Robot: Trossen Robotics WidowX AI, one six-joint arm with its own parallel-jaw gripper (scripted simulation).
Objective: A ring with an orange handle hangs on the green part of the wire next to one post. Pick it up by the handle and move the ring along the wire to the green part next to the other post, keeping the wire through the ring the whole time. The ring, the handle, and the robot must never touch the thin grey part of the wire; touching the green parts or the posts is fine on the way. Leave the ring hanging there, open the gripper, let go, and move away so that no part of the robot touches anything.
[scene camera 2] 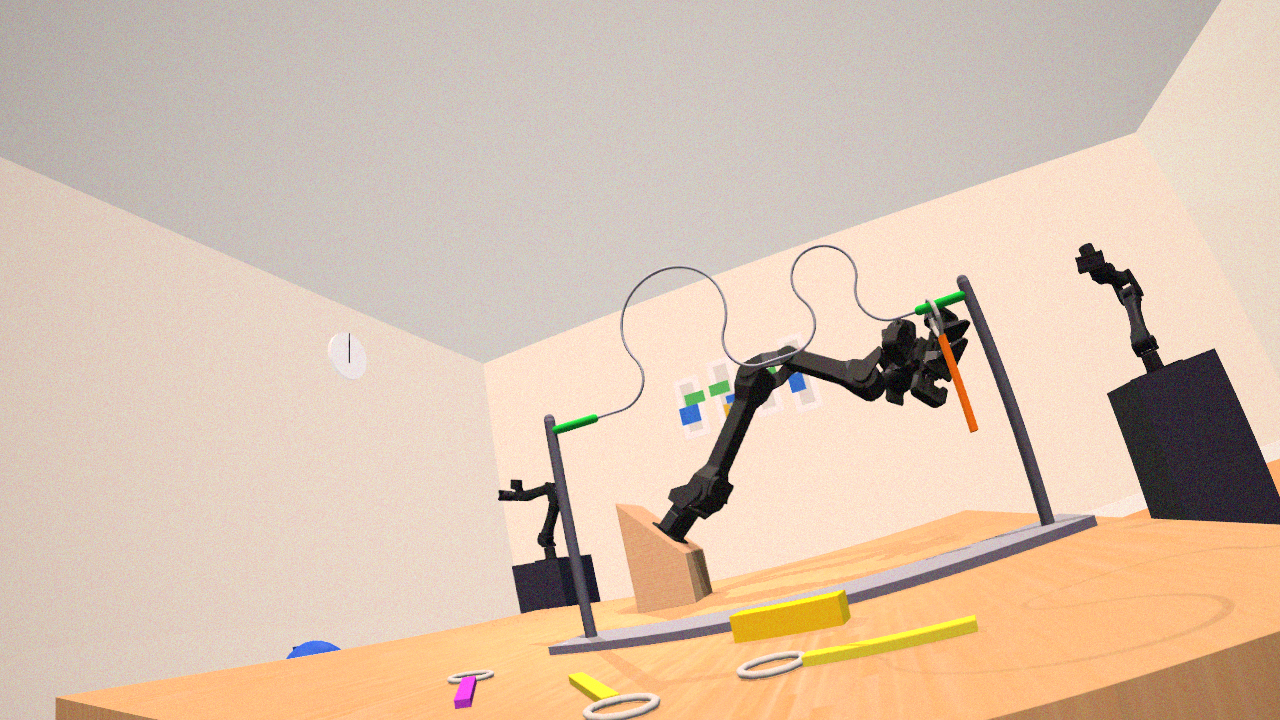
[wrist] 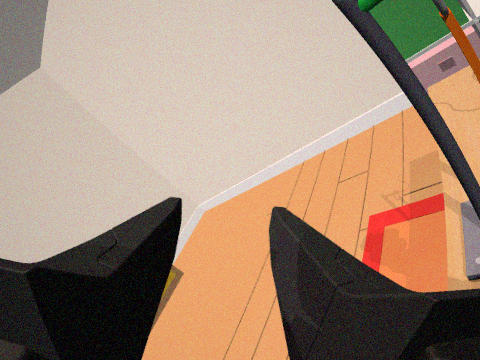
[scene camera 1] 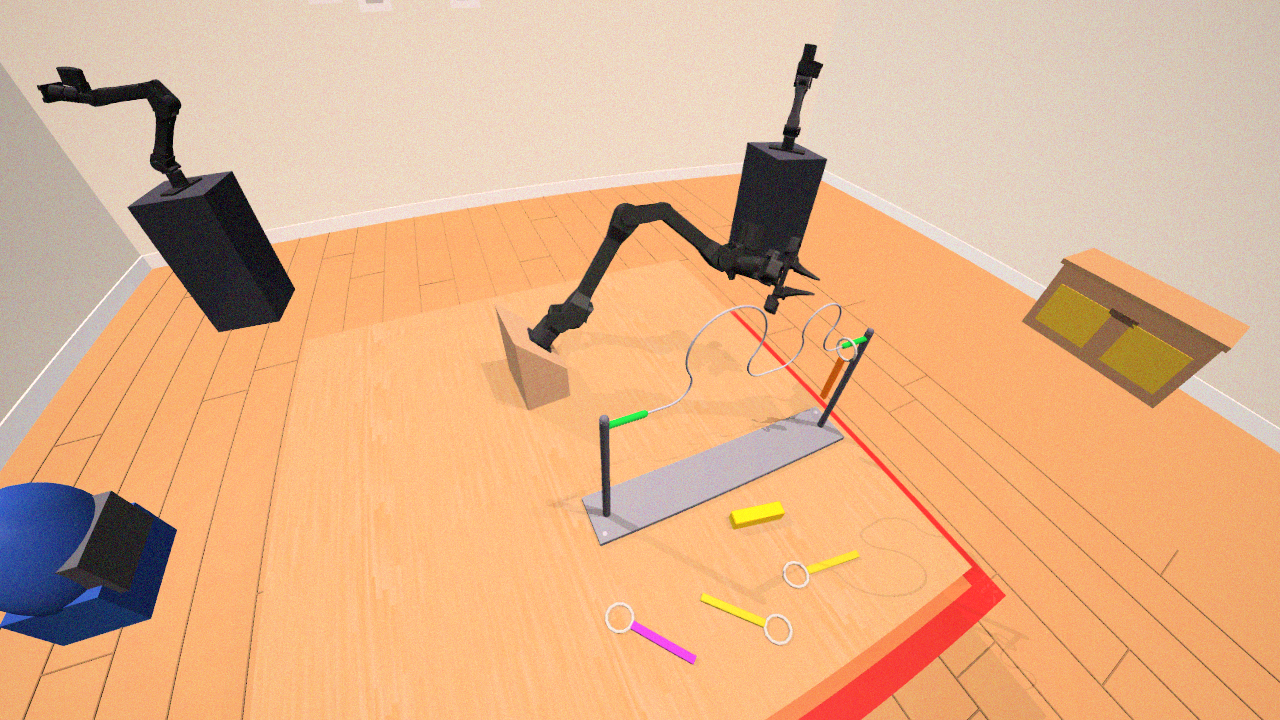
Labels:
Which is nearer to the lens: the yellow-handled ring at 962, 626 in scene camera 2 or the yellow block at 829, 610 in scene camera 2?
The yellow-handled ring.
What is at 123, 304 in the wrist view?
The gripper.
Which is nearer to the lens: the magenta-handled ring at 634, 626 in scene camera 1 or the yellow block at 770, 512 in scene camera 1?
The magenta-handled ring.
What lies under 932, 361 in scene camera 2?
The gripper.

